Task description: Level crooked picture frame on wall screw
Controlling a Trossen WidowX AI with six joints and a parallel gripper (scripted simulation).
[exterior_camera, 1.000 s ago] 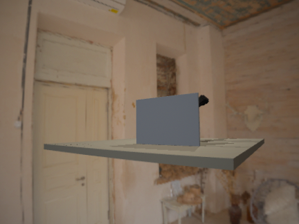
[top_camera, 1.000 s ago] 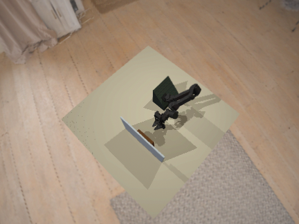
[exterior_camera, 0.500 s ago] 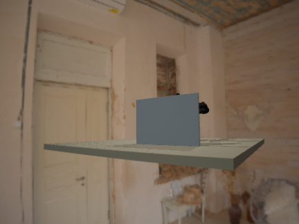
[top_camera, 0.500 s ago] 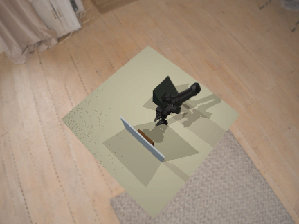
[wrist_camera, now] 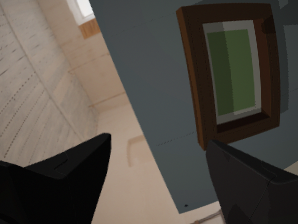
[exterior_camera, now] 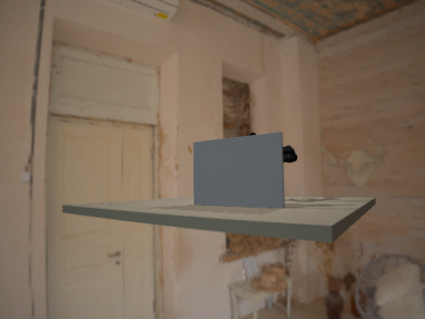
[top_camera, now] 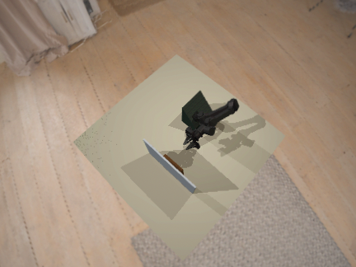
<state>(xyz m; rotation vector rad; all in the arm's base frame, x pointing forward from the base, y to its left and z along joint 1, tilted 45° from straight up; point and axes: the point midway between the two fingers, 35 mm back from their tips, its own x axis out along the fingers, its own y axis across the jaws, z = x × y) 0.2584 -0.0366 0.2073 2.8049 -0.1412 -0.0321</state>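
The picture frame lies 140 mm ahead of my gripper tip and 110 mm below it. Also, from my gripper tip: grey-blue wall panel 150 mm ahead, 10 mm to the right, 120 mm below.
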